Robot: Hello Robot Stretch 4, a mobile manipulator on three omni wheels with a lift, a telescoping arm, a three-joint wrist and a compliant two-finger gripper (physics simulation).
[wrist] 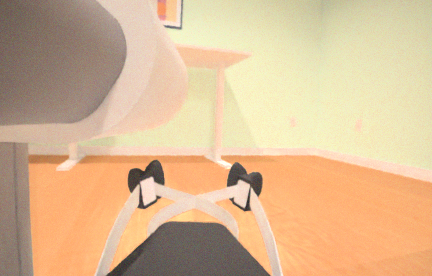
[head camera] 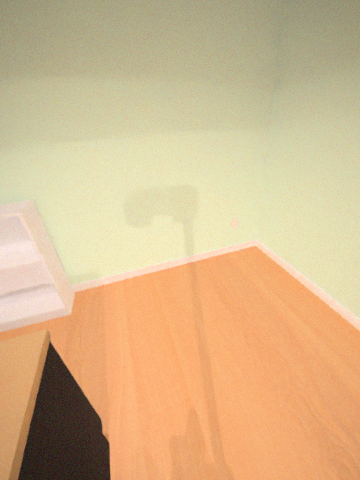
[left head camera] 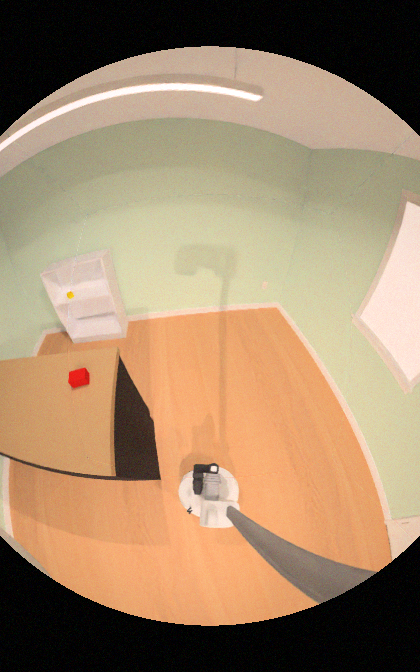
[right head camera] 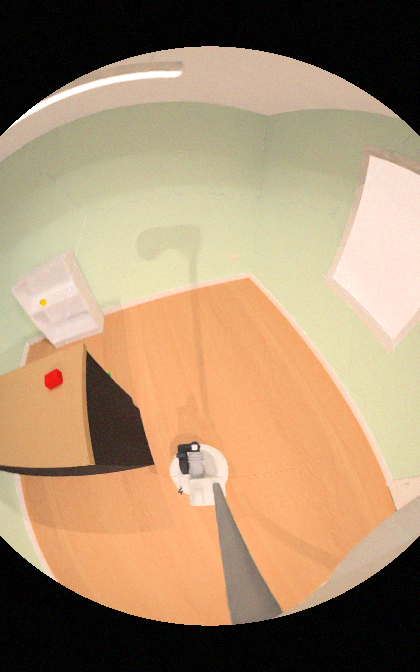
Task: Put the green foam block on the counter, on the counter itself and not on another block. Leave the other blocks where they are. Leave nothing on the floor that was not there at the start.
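Places are measured from the robot's base along level axes (x ahead, y left, z up), in metres.
Pixels of known places: gripper, fingertip midpoint: (wrist: 196, 176).
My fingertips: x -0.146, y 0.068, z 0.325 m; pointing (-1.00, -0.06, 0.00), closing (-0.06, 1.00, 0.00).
Observation:
Behind a point stands the place of what it marks.
A tiny part of the green foam block (right head camera: 109, 374) shows in the right head view, low beside the far part of the counter's dark end; the counter hides the rest. It does not show in the left head view. The counter (head camera: 17, 380) {x 0.434, y 0.535, z 0.883 m} (left head camera: 50, 420) (right head camera: 45, 430) has a tan top and dark sides and stands at the left. A red block (left head camera: 79, 378) (right head camera: 53, 379) lies on its top near the far end. A yellow block (left head camera: 70, 295) (right head camera: 43, 302) is in the white shelf unit. My gripper (wrist: 196, 176) {x -0.146, y 0.068, z 0.326 m} is open and empty, away from the blocks.
The white shelf unit (head camera: 60, 280) {x 1.611, y 1.176, z 0.305 m} (left head camera: 116, 300) (right head camera: 86, 295) stands behind the counter against the green wall. In the wrist view a white table (wrist: 219, 110) {x -2.349, y 0.114, z 0.452 m} stands against a wall. My base (left head camera: 230, 492) (right head camera: 217, 470) is on the wooden floor to the right of the counter's near corner.

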